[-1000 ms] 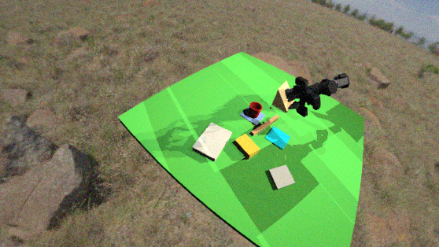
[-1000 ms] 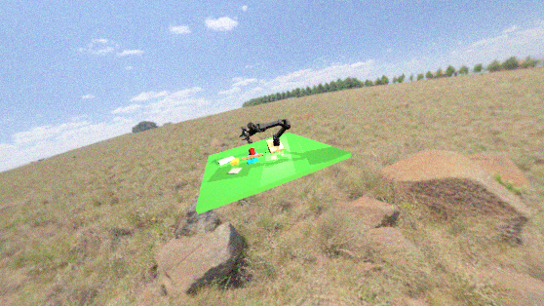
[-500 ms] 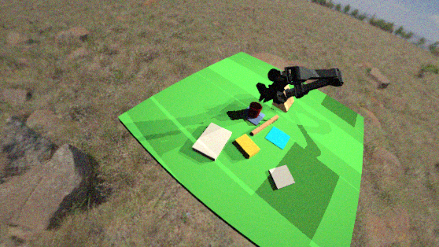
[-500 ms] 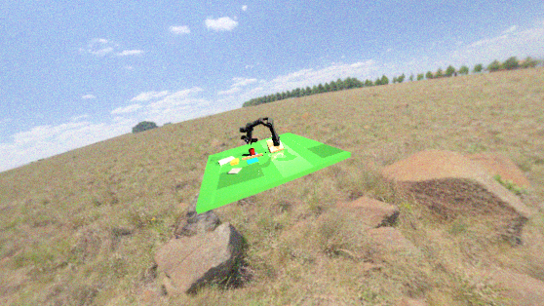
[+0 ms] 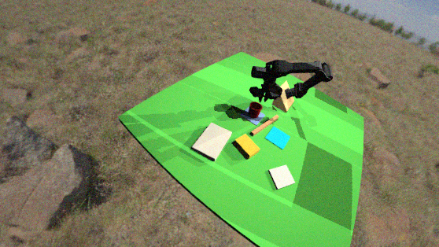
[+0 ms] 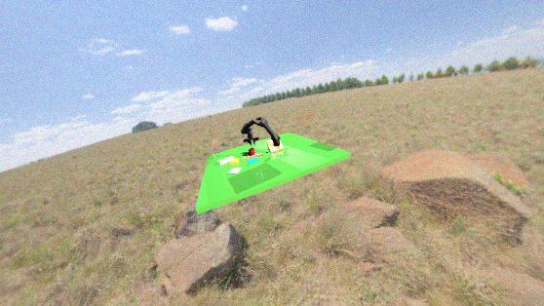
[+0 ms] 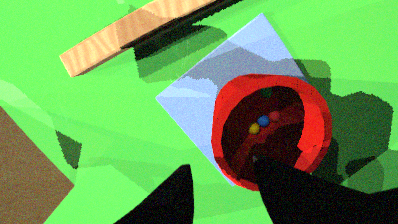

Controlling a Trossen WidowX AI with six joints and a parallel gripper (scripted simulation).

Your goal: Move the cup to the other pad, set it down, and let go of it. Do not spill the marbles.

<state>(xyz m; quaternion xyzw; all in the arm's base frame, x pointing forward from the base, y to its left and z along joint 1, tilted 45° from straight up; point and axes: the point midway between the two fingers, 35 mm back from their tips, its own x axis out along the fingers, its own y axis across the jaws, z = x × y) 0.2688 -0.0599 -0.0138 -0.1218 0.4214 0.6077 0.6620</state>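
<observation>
Right now the red cup is 6 cm below my gripper tip, 3 cm ahead of it and 2 cm to the right of it. Also, from my gripper tip: wooden stick 10 cm below, 9 cm to the left, 4 cm ahead; bright cyan pad 19 cm to the left, 11 cm below, 5 cm ahead; pale blue pad 11 cm below, 3 cm ahead, 1 cm to the right.
</observation>
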